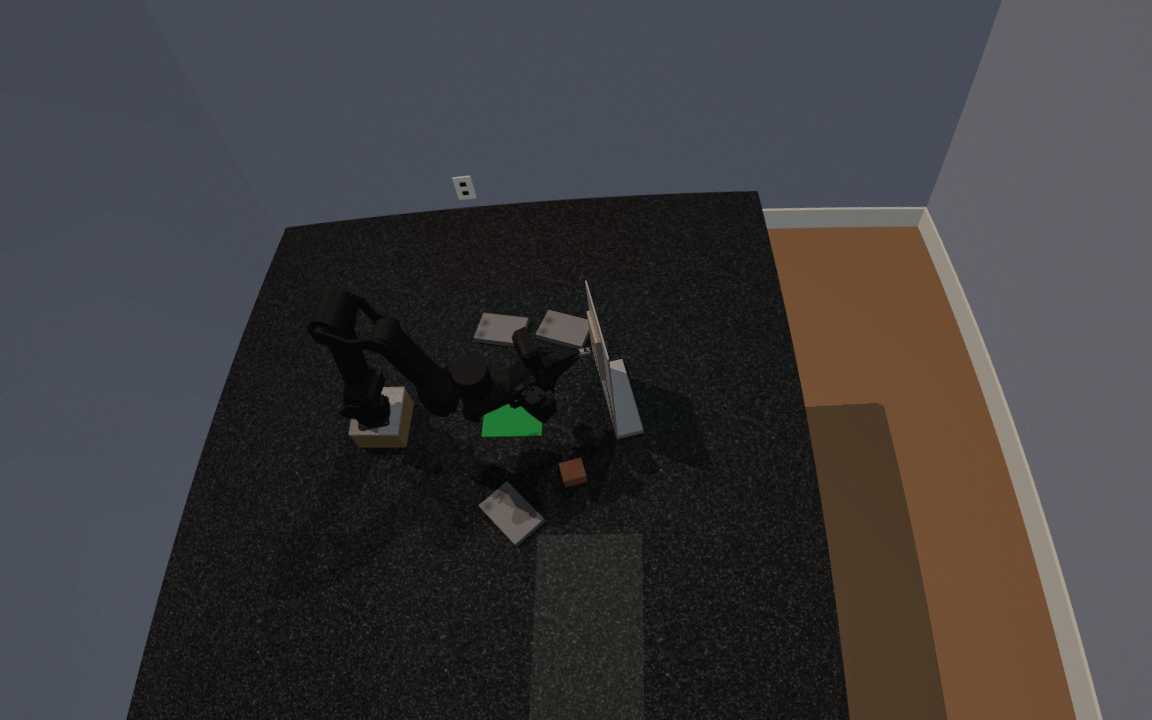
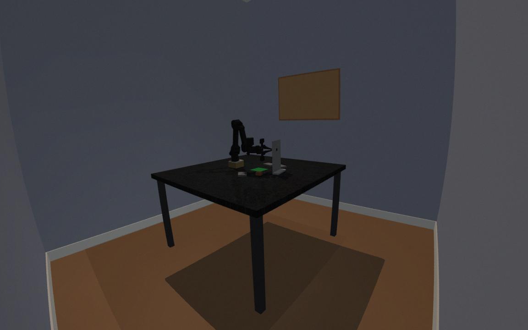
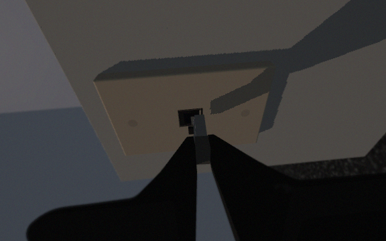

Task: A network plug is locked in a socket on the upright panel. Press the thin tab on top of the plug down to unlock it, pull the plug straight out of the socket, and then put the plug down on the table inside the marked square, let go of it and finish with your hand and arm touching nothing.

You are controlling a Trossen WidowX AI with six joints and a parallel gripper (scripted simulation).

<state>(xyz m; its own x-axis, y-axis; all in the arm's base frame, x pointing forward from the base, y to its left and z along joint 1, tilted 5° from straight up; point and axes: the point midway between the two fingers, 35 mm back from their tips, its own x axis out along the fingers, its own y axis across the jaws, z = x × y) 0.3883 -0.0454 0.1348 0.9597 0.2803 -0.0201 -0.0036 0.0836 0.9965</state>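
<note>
Now: the green marked square 19 cm below my gripper tip, 15 cm behind it and 3 cm to the left of it. Round my gripper tip: grey network plug right at my gripper tip; upright panel 7 cm below, 5 cm ahead; orange block 17 cm below, 14 cm to the right, 5 cm behind.
</note>
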